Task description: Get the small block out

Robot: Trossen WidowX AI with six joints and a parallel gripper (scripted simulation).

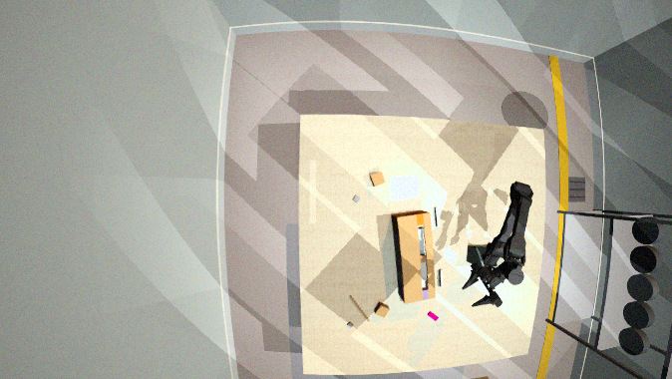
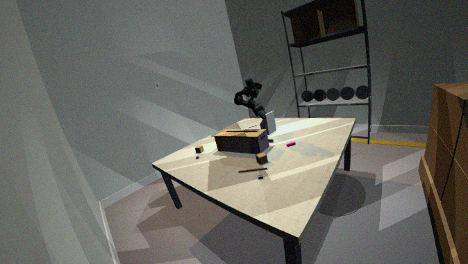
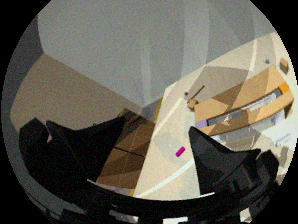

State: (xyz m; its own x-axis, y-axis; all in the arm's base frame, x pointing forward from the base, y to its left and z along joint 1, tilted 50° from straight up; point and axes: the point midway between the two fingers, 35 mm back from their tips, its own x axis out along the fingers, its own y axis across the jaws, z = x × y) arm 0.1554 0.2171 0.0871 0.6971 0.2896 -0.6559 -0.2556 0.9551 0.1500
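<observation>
The tan box lies 280 mm below my gripper tip, 110 mm ahead of it and 100 mm to the right of it. The rest, counted from my gripper tip: thin stick 350 mm ahead, 340 mm below, 200 mm to the left; then small tan block 260 mm below, 120 mm ahead, 90 mm to the right; then magenta block 340 mm below, 230 mm to the left, 20 mm behind.
</observation>
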